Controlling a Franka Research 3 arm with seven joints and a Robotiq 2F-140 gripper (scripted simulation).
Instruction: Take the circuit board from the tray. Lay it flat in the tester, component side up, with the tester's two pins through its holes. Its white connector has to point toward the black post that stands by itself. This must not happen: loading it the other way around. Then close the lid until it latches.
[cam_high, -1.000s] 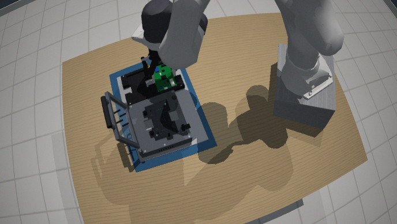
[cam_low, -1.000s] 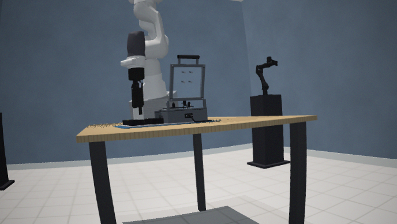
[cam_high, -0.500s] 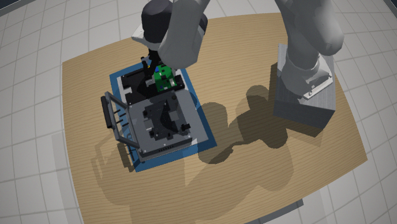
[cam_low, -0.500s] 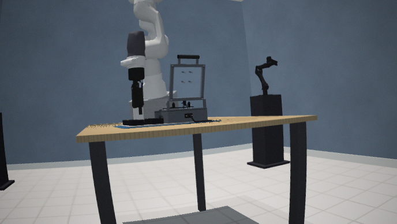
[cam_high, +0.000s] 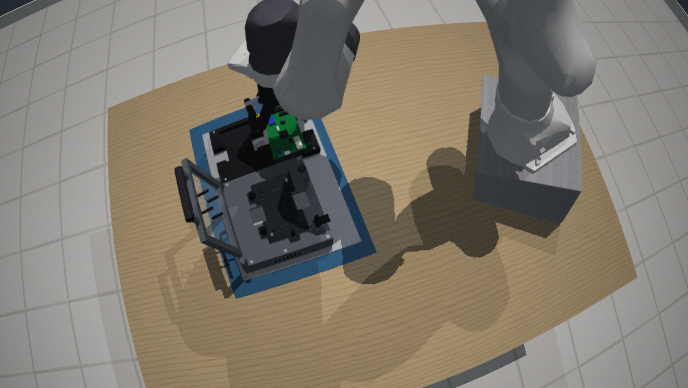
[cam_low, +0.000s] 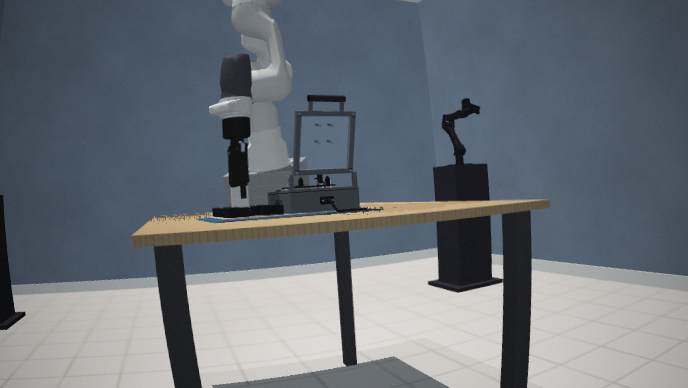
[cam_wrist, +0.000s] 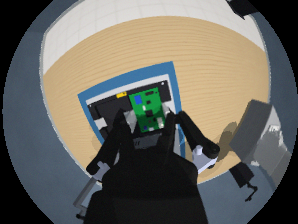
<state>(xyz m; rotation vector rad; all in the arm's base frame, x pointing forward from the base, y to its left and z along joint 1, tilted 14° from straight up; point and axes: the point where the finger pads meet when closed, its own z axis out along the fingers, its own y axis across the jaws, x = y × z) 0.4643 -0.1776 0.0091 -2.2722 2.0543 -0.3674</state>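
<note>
Right now my hand is 20 mm above the green circuit board. Also, from my hand: black post: 20 mm behind, 230 mm to the left, 50 mm above; then see-through lid: 170 mm ahead, 190 mm to the left, 140 mm above.
</note>
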